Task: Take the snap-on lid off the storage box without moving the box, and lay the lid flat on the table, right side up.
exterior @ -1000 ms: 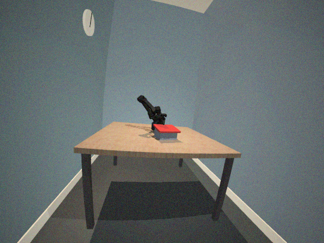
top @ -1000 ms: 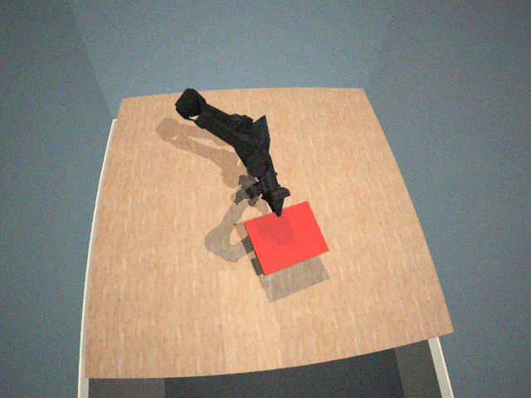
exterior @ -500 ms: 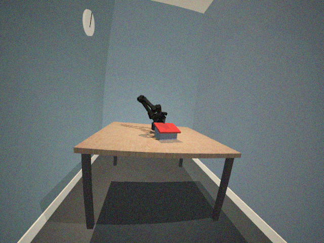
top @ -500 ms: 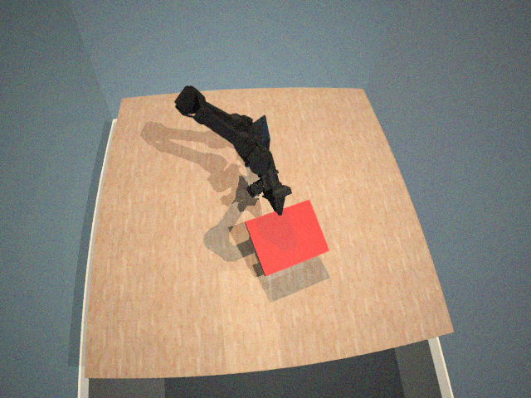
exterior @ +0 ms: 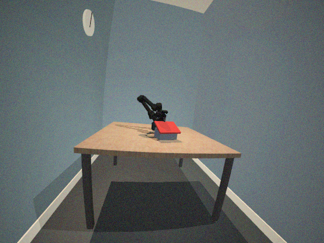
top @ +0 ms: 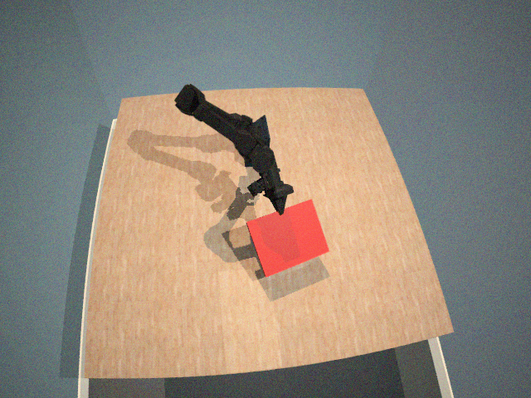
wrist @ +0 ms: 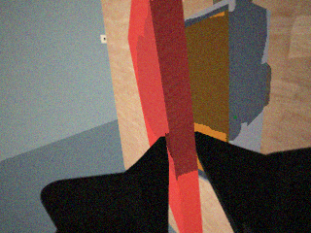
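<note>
The red lid is 7 cm ahead of my gripper tip, 2 cm to the left of it and 3 cm below it. From my gripper tip the other things lie so: grey-blue storage box (5 cm ahead, 2 cm to the left, 11 cm below).
</note>
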